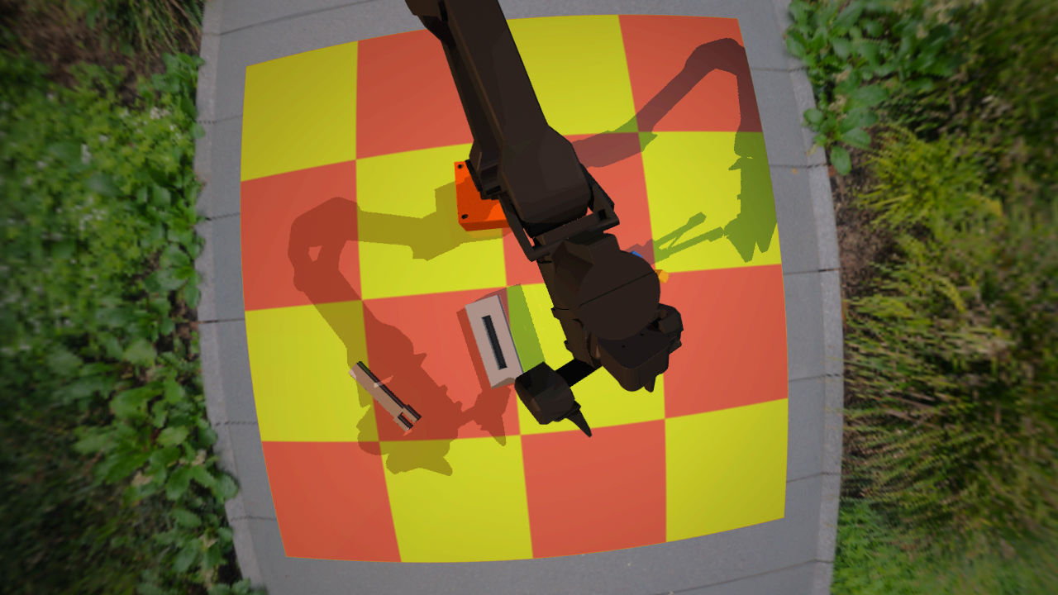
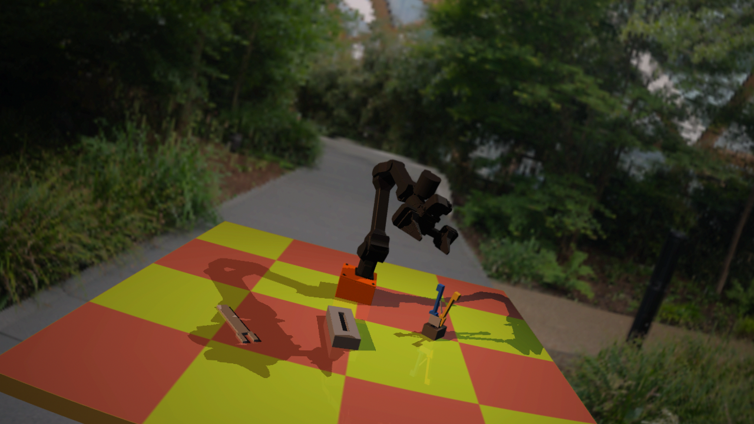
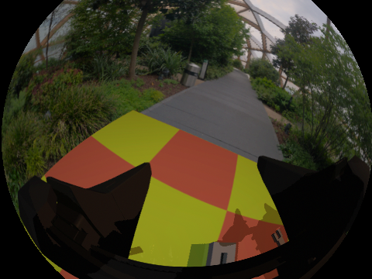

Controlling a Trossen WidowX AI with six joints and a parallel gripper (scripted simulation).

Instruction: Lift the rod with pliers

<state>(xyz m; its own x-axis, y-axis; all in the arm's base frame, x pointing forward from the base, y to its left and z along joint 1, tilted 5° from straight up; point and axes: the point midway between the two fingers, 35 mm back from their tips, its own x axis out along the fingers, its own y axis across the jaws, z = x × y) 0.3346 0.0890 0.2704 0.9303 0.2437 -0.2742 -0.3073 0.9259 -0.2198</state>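
My gripper tip is now 210 mm above the yellow handle, 160 mm past it and 130 mm to the right of it. From my gripper tip the other things lie so: holster 300 mm below, 170 mm behind, 120 mm to the left; then thin grey rod 300 mm below, 170 mm to the right, 70 mm behind; then grey channel block 290 mm below, 170 mm to the right, 70 mm behind.
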